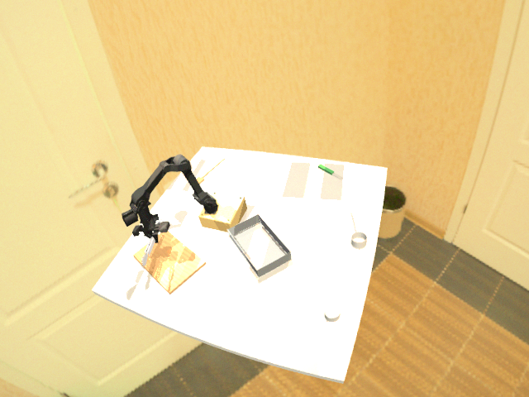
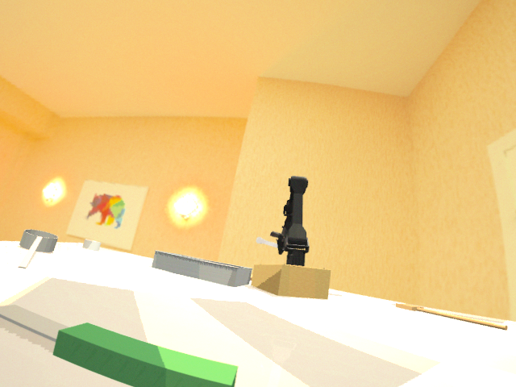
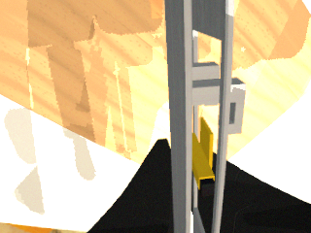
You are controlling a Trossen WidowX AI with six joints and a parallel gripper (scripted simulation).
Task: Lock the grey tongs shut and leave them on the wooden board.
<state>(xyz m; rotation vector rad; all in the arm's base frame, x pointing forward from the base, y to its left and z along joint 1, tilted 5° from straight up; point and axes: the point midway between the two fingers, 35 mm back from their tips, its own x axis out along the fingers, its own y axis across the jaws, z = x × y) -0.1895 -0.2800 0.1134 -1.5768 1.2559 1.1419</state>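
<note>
My gripper tip is 3 cm to the right of the yellow lock piece and 3 cm below it. The rest, counted from my gripper tip: grey roasting tin (46 cm ahead, 12 cm to the left, 11 cm below); then wooden board (13 cm below); then white dish (82 cm ahead, 23 cm to the right, 12 cm below).
</note>
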